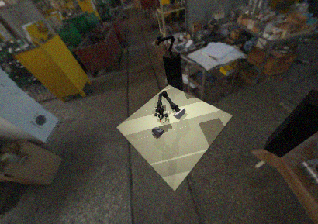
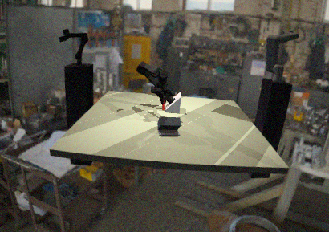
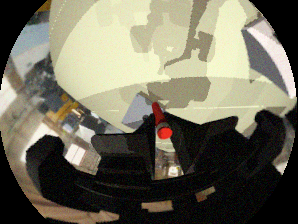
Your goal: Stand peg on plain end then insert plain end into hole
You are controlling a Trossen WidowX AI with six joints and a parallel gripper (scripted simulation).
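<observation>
Right now my gripper tip is 13 cm short of the sloped panel, 9 cm above it and 4 cm to the right of it. Also, from my gripper tip: red peg: 1 cm behind, 1 cm above.
</observation>
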